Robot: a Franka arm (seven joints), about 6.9 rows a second.
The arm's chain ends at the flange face. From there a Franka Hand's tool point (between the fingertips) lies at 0.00 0.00 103.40 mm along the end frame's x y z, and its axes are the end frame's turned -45 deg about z.
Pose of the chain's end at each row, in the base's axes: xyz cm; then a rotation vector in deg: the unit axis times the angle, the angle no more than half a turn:
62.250, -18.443, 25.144, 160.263, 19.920, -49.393
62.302, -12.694, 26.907, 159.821, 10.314, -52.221
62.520, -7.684, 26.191, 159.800, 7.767, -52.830
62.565, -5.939, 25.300, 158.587, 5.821, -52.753
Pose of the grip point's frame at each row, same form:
56.799, -21.042, 16.750, -146.942, -83.425, 54.328
56.408, -15.046, 18.744, -150.388, -73.975, 57.310
56.527, -9.938, 18.072, -151.209, -71.420, 57.812
56.535, -8.330, 17.248, -152.669, -69.904, 59.145

